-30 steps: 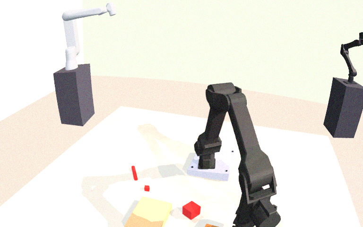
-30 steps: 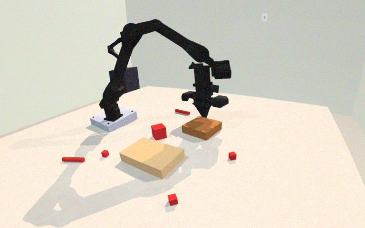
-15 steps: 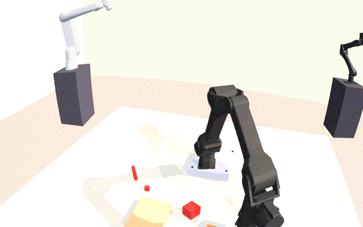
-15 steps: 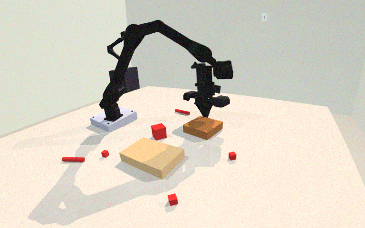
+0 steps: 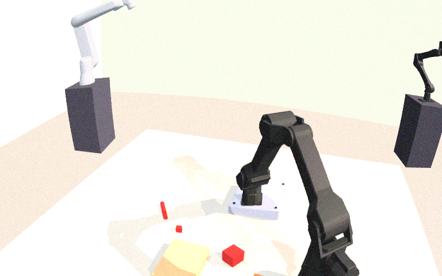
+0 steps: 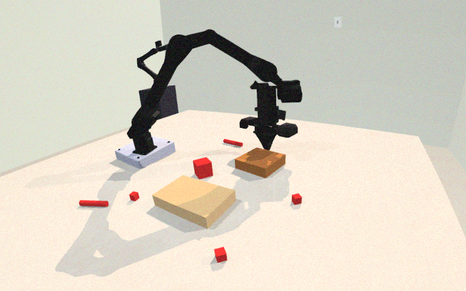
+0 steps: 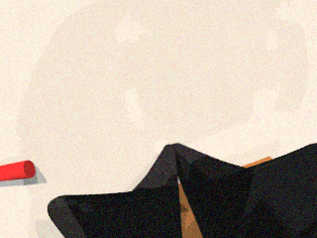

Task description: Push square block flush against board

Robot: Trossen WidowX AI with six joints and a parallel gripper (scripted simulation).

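Now: the square block 90 mm to the right of my gripper tip and 10 mm above it. Also, from my gripper tip: board 80 mm behind, 310 mm to the right, 10 mm above; red cube 130 mm behind, 180 mm to the right, 10 mm above.
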